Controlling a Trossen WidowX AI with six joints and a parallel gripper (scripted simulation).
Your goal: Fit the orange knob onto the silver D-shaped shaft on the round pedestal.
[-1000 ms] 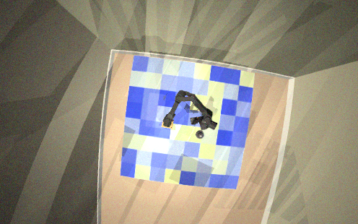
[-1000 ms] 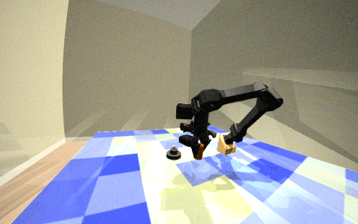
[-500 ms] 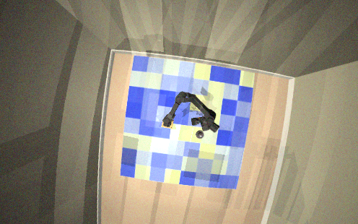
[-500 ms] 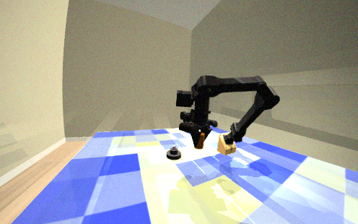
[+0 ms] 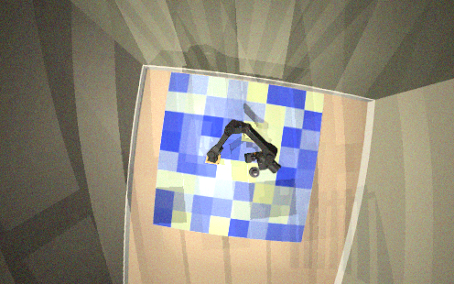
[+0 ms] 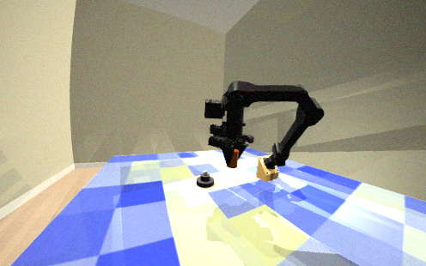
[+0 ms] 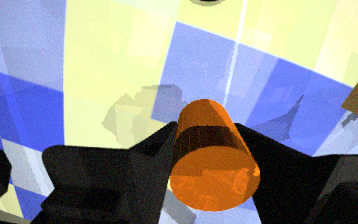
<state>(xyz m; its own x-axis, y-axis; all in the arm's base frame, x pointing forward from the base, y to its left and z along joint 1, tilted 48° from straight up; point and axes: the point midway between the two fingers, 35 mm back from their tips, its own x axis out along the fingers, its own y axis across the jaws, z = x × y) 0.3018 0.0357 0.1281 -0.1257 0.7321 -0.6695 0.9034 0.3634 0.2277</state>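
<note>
The round dark pedestal is 5 cm ahead of my gripper tip, 15 cm to the right of it and 11 cm below it. From my gripper tip the other things lie so: orange knob: 3 cm above.
</note>
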